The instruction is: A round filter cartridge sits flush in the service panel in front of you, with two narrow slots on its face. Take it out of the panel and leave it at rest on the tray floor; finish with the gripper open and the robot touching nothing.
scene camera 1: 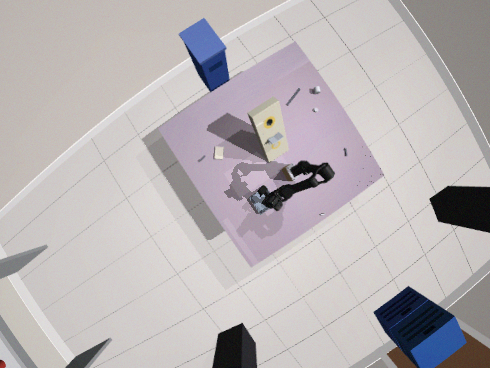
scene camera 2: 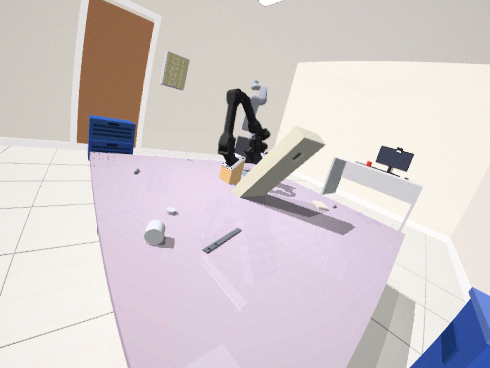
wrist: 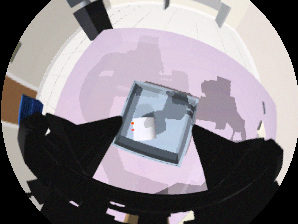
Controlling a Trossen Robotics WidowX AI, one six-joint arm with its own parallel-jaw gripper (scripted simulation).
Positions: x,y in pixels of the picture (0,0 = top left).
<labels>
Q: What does the gripper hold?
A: Nothing.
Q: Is the gripper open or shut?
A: Open.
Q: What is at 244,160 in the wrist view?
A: The gripper.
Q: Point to a grey tray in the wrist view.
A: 174,112
</labels>
